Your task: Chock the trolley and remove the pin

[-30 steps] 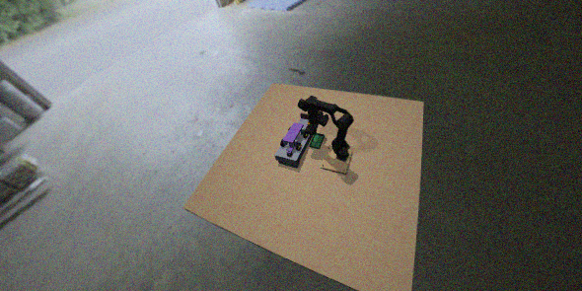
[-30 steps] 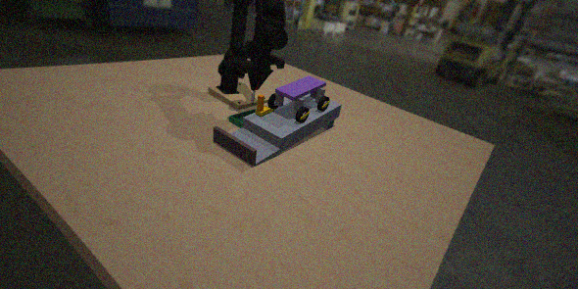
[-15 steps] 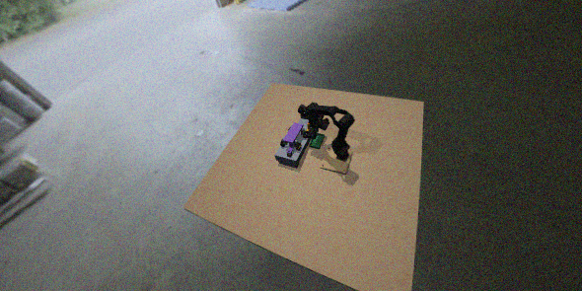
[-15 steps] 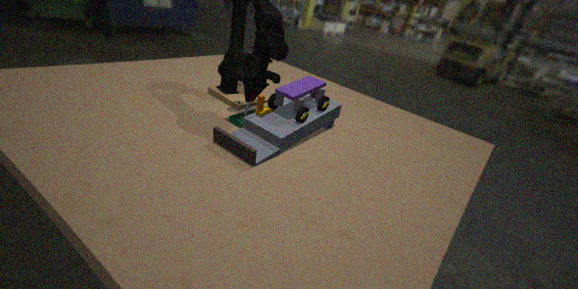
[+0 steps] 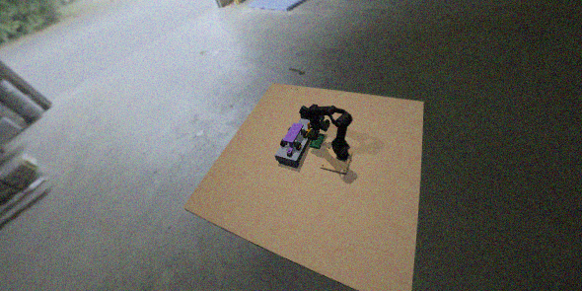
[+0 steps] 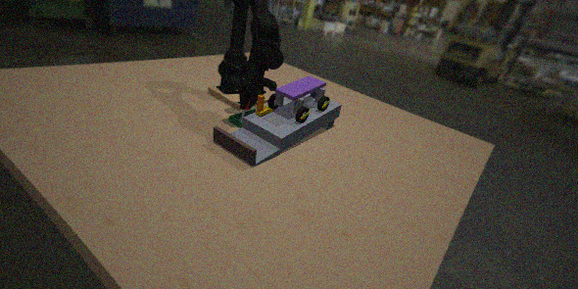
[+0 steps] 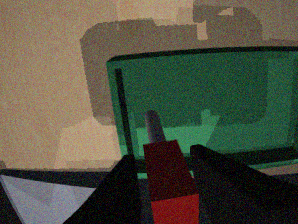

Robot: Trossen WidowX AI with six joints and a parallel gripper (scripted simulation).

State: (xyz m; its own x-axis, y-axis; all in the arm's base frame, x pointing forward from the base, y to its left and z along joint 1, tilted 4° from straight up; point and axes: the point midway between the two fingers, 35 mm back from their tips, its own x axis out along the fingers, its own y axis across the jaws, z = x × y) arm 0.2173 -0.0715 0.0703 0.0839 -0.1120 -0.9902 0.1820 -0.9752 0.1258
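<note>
The yellow chock is 6 cm ahead of my gripper tip, 3 cm to the left of it and 3 cm above it. From my gripper tip the other things lie so: dark lip: 15 cm ahead, 13 cm to the right, 2 cm below; then red-headed stop pin: right at my gripper tip; then trolley: 9 cm ahead, 14 cm to the left, 6 cm above.
</note>
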